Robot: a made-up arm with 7 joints. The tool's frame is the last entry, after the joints. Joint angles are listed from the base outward.
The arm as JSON. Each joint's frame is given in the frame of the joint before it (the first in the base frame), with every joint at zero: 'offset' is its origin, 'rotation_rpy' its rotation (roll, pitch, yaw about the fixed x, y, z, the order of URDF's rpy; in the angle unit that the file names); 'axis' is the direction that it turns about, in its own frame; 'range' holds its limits. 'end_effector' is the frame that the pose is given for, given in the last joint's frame.
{
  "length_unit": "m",
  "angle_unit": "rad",
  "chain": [
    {
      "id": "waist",
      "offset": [
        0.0,
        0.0,
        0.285
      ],
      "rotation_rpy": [
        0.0,
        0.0,
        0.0
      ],
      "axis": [
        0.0,
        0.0,
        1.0
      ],
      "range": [
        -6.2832,
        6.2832
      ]
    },
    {
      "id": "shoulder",
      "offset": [
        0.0,
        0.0,
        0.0
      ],
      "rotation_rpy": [
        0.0,
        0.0,
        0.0
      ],
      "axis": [
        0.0,
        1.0,
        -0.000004
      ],
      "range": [
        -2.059,
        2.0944
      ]
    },
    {
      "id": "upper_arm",
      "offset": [
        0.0,
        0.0,
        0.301
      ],
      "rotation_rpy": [
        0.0,
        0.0,
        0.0
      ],
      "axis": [
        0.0,
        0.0,
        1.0
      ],
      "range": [
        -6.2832,
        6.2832
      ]
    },
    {
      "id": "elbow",
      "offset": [
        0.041,
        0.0,
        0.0
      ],
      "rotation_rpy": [
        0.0,
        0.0,
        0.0
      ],
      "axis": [
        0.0,
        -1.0,
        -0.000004
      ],
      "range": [
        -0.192,
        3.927
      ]
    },
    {
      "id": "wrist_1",
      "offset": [
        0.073,
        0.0,
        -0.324
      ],
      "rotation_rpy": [
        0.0,
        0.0,
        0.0
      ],
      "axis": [
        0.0,
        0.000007,
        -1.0
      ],
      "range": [
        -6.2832,
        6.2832
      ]
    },
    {
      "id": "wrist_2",
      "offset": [
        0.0,
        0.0,
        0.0
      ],
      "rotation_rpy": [
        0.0,
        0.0,
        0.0
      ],
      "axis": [
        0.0,
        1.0,
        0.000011
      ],
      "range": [
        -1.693,
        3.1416
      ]
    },
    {
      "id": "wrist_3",
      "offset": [
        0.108,
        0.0,
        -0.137
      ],
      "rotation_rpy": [
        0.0,
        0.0,
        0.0
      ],
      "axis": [
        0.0,
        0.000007,
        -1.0
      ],
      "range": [
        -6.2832,
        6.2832
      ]
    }
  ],
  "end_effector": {
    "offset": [
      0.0,
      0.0,
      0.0
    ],
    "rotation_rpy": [
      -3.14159,
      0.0,
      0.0
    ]
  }
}
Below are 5 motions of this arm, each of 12 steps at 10 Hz.
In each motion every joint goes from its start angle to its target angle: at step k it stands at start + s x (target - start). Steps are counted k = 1, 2, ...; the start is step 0. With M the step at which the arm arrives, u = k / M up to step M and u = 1 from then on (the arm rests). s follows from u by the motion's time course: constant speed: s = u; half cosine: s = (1 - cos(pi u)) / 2; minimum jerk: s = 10 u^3 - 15 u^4 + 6 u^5.
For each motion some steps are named. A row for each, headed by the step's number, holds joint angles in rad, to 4 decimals.
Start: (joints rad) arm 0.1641 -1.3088 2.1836 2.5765 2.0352 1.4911 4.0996
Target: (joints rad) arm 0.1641 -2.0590 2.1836 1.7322 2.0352 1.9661 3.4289
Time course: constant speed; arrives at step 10
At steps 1, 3, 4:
1: 0.1641 -1.3838 2.1836 2.4921 2.0352 1.5386 4.0325
3: 0.1641 -1.5339 2.1836 2.3232 2.0352 1.6336 3.8984
4: 0.1641 -1.6089 2.1836 2.2388 2.0352 1.6811 3.8313

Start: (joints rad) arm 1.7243 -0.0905 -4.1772 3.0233 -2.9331 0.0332 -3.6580
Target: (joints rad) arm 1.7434 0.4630 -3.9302 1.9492 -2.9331 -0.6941 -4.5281
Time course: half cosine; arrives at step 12
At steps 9, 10, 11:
9: 1.7406 0.3819 -3.9664 2.1065 -2.9331 -0.5876 -4.4007
10: 1.7421 0.4259 -3.9467 2.0212 -2.9331 -0.6454 -4.4698
11: 1.7431 0.4536 -3.9344 1.9675 -2.9331 -0.6817 -4.5133

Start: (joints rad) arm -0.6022 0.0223 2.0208 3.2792 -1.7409 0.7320 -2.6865
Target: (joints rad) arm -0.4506 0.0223 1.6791 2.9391 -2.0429 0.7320 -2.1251
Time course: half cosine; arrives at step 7
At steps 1, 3, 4, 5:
1: -0.5947 0.0223 2.0039 3.2624 -1.7559 0.7320 -2.6587
3: -0.5433 0.0223 1.8880 3.1470 -1.8583 0.7320 -2.4683
4: -0.5095 0.0223 1.8119 3.0713 -1.9255 0.7320 -2.3433
5: -0.4791 0.0223 1.7434 3.0031 -1.9860 0.7320 -2.2308

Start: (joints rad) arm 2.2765 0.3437 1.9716 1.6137 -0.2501 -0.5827 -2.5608
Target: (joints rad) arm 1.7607 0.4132 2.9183 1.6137 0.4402 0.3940 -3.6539
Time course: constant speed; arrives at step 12
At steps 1, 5, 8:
1: 2.2335 0.3495 2.0505 1.6137 -0.1926 -0.5013 -2.6519
5: 2.0616 0.3727 2.3661 1.6137 0.0375 -0.1757 -3.0163
8: 1.9326 0.3900 2.6027 1.6137 0.2101 0.0684 -3.2895

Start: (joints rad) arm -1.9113 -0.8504 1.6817 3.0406 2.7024 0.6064 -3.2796
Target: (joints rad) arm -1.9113 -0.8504 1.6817 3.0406 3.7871 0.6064 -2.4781
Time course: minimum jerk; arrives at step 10
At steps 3, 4, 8, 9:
3: -1.9113 -0.8504 1.6817 3.0406 2.8793 0.6064 -3.1489
4: -1.9113 -0.8504 1.6817 3.0406 3.0467 0.6064 -3.0252
8: -1.9113 -0.8504 1.6817 3.0406 3.7243 0.6064 -2.5245
9: -1.9113 -0.8504 1.6817 3.0406 3.7778 0.6064 -2.4850

